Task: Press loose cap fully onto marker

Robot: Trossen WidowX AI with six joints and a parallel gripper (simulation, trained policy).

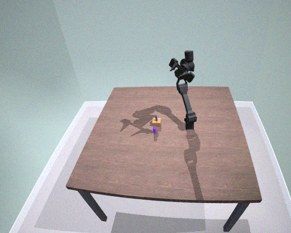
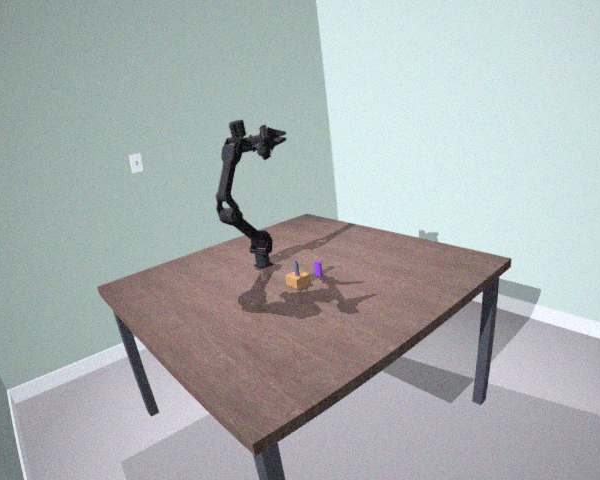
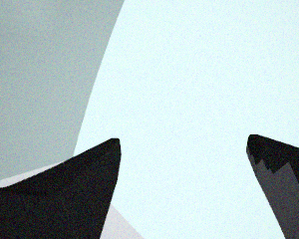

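Right now my gripper tip is 52 cm above the purple cap, 17 cm short of it and 5 cm to the left of it. From my gripper tip the other things lie so: orange holder block: 53 cm below, 16 cm to the right, 16 cm ahead; then dark blue marker: 48 cm below, 16 cm to the right, 16 cm ahead.
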